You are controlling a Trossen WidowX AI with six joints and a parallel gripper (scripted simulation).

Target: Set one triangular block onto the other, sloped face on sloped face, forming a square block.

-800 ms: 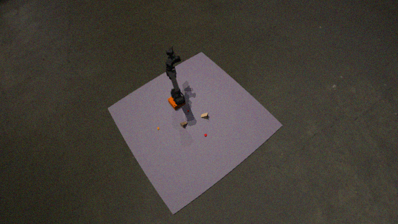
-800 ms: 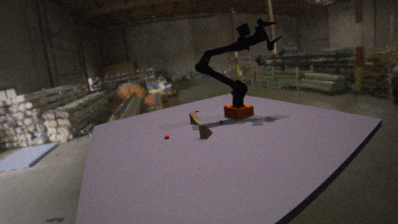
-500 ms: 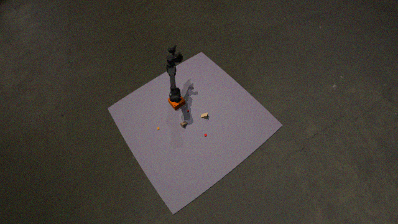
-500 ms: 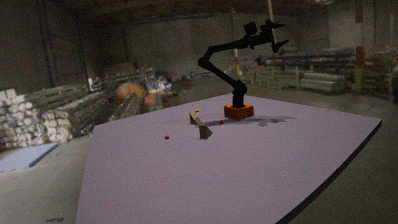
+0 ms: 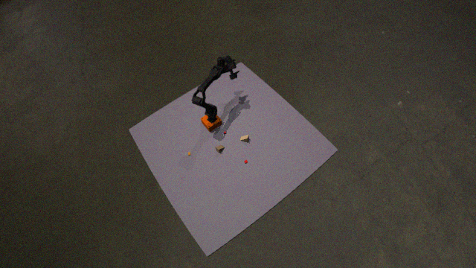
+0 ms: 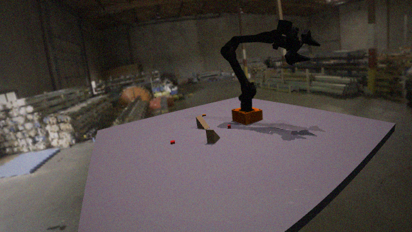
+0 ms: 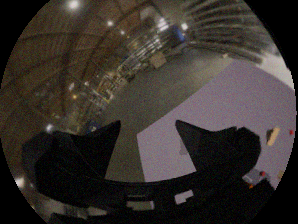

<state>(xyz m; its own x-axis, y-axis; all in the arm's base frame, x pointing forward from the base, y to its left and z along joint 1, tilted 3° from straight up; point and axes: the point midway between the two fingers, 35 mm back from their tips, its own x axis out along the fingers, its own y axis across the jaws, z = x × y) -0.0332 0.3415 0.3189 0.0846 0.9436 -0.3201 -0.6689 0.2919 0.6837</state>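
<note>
The tan triangular block lies 360 mm ahead of my gripper tip, 340 mm below it and 330 mm to the right of it. Also, from my gripper tip: small orange piece (720 mm to the right, 350 mm below, 90 mm ahead); then small red cube (390 mm to the right, 350 mm below, 190 mm ahead).
</note>
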